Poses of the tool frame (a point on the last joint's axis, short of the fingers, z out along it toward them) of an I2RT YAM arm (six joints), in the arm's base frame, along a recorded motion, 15 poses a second.
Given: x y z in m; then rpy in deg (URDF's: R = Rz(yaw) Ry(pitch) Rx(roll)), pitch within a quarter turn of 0, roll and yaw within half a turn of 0.
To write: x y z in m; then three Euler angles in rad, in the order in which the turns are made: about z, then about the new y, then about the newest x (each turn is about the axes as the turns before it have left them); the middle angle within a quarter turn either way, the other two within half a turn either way. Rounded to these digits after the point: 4 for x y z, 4 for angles.
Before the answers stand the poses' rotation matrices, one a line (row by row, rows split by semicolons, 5 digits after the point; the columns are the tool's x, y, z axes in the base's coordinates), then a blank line. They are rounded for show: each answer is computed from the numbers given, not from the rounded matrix.
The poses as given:
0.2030 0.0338 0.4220 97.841 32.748 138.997
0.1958 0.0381 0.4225 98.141 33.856 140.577
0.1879 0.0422 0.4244 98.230 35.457 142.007
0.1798 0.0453 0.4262 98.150 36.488 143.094
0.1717 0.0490 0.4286 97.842 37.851 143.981
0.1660 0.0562 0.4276 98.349 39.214 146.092
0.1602 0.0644 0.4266 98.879 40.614 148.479
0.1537 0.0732 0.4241 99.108 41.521 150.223
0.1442 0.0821 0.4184 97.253 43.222 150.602
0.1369 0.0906 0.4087 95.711 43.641 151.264
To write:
-0.63473 -0.31491 0.70566; 0.55182 0.45455 0.69920; -0.54095 0.83319 -0.11474
-0.64150 -0.33609 0.68958; 0.52736 0.45961 0.71459; -0.55711 0.82207 -0.11760
-0.64194 -0.36434 0.67467; 0.50141 0.46622 0.72885; -0.58009 0.80616 -0.11660
-0.64288 -0.38557 0.66185; 0.48279 0.46684 0.74092; -0.59465 0.79586 -0.11398
-0.63865 -0.41142 0.65027; 0.46433 0.46782 0.75202; -0.61361 0.78222 -0.10774
-0.64302 -0.43814 0.62814; 0.43223 0.46946 0.76993; -0.63222 0.76658 -0.11250
-0.64710 -0.46756 0.60220; 0.39687 0.46782 0.78970; -0.65096 0.75002 -0.11717
-0.64986 -0.48950 0.58144; 0.37183 0.46245 0.80491; -0.66289 0.73927 -0.11852
-0.63487 -0.52990 0.56227; 0.35770 0.44347 0.82182; -0.68483 0.72287 -0.09200
-0.63455 -0.55430 0.53861; 0.34793 0.41741 0.83947; -0.69014 0.72009 -0.07201

0.2030 0.0338 0.4220 2.4260 0.5716 1.7076
0.1958 0.0381 0.4225 2.4535 0.5909 1.7129
0.1879 0.0422 0.4244 2.4785 0.6188 1.7144
0.1798 0.0453 0.4262 2.4975 0.6368 1.7130
0.1717 0.0490 0.4286 2.5129 0.6606 1.7077
0.1660 0.0562 0.4276 2.5498 0.6844 1.7165
0.1602 0.0644 0.4266 2.5914 0.7088 1.7258
0.1537 0.0732 0.4241 2.6219 0.7247 1.7298
0.1442 0.0821 0.4184 2.6285 0.7544 1.6974
0.1369 0.0906 0.4087 2.6401 0.7617 1.6705

